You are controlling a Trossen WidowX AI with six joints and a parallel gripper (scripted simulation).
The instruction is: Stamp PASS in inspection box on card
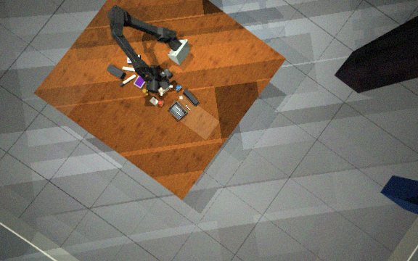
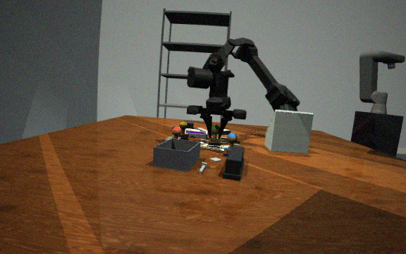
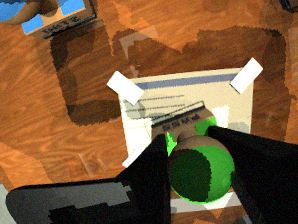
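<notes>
The cream card is 1 cm ahead of my gripper tip and 3 cm below it. Round my gripper tip: green-knobbed stamp (right at my gripper tip); then yellow-knobbed stamp (12 cm ahead, 6 cm to the right, 1 cm below); then blue-knobbed stamp (5 cm behind, 10 cm to the left, 1 cm below).
</notes>
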